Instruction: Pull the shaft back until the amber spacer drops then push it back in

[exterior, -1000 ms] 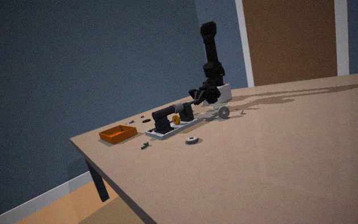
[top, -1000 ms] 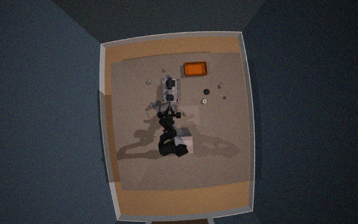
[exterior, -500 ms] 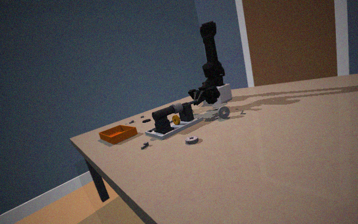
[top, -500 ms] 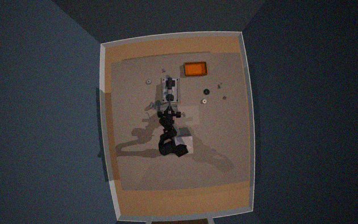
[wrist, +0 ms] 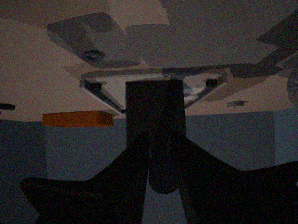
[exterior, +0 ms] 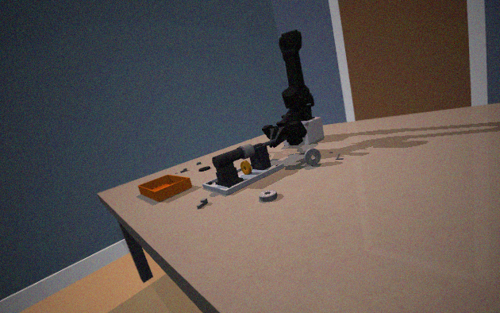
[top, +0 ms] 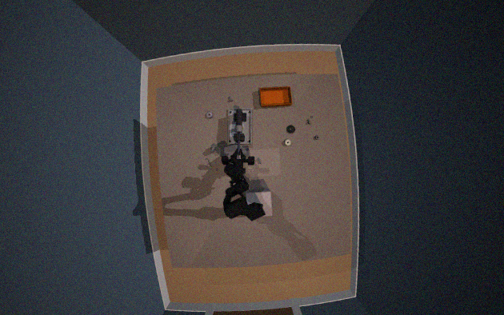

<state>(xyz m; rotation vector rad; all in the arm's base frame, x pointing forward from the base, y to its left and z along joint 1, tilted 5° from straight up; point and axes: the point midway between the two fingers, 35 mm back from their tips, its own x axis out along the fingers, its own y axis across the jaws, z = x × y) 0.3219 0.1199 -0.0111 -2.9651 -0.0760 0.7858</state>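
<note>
Right now the grey spacer is 12 cm ahead of my gripper tip and 2 cm above it. The rest, counted from my gripper tip: amber spacer (13 cm ahead, 3 cm below); orange tray (35 cm ahead, 22 cm to the right, 5 cm below).
</note>
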